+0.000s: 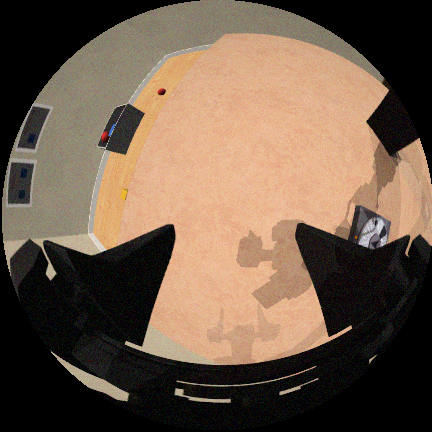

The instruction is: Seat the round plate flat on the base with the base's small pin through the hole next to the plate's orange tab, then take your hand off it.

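My gripper is open, with a wide gap between its black fingers and nothing held. The dark grey square base is on the table at the right, partly hidden behind the right finger. The round light grey plate with dark openings is on the base, away from the fingertips. The near part of the plate is hidden by the finger, and its orange tab does not show. A small orange mark shows at the base's left side. The small pin cannot be made out, and whether the plate lies fully flat cannot be told.
The pinkish table top carries shadows of the arm. Beyond its left edge are a wooden strip, a dark open box with red and blue things, a red ball and a yellow block. A black block stands at the upper right.
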